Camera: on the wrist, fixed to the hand. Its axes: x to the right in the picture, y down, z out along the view.
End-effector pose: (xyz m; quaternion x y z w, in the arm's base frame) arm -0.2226 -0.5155 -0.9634 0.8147 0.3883 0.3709 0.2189
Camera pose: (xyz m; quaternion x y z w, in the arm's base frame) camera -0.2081 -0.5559 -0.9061 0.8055 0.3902 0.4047 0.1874
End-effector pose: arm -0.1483 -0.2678 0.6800 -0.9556 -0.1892 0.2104 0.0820
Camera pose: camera -0.1174 -0.3322 0.6841 -0.9655 -0.1697 0.1718 0.0979
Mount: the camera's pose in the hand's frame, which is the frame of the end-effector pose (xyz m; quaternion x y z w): -0.0011 0.0681 -0.0220 0.0112 0.0436 0.0140 0.9989
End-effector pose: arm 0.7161 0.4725 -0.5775 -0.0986 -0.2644 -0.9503 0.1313
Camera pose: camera 0.7351 0.4049 -0.5638 -0.0593 -0.2677 -0.9488 0.1571
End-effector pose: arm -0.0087 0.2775 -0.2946 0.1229 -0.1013 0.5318 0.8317
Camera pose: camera -0.0703 0.3109 -0.3092 0.1075 -0.0607 0.5494 0.8264
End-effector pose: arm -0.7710 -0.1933 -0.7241 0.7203 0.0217 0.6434 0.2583
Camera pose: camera -0.8123 -0.2451 -0.6970 0.6946 0.0301 0.6775 0.2400
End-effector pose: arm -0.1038 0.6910 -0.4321 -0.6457 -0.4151 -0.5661 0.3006
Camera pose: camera -0.0547 0.6396 -0.4237 -0.6227 -0.3988 -0.5847 0.3335
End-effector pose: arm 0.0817 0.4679 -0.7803 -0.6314 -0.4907 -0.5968 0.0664
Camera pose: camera 0.1144 0.4179 -0.7409 -0.6108 -0.4851 -0.6172 0.1031
